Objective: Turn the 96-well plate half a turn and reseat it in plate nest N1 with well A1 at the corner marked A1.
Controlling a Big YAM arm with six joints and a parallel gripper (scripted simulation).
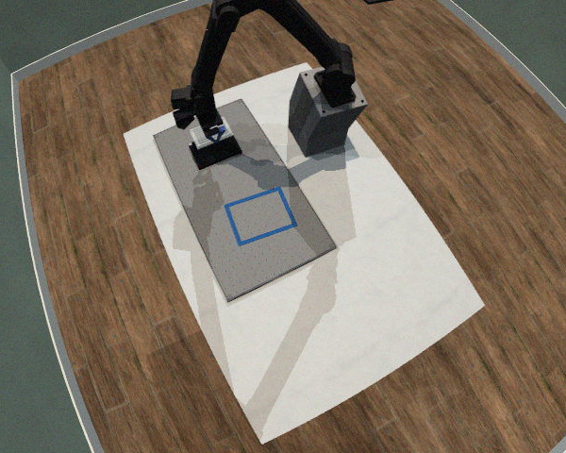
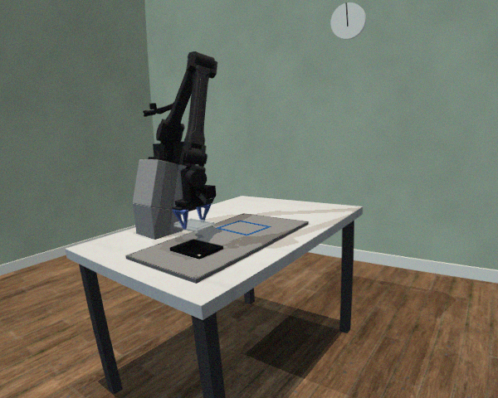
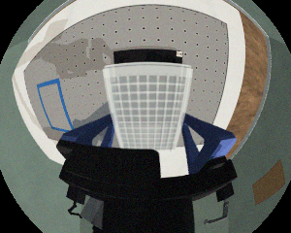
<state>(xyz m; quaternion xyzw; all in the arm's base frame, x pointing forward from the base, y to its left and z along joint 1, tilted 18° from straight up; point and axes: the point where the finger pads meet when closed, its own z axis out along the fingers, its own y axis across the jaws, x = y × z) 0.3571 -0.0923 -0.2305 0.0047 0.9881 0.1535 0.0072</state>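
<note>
The white 96-well plate lies right at my hand. From my hand the other things lie so: white A1 mark: 80 mm ahead, 50 mm to the right, 90 mm below; black plate nest N1: 90 mm below.
</note>
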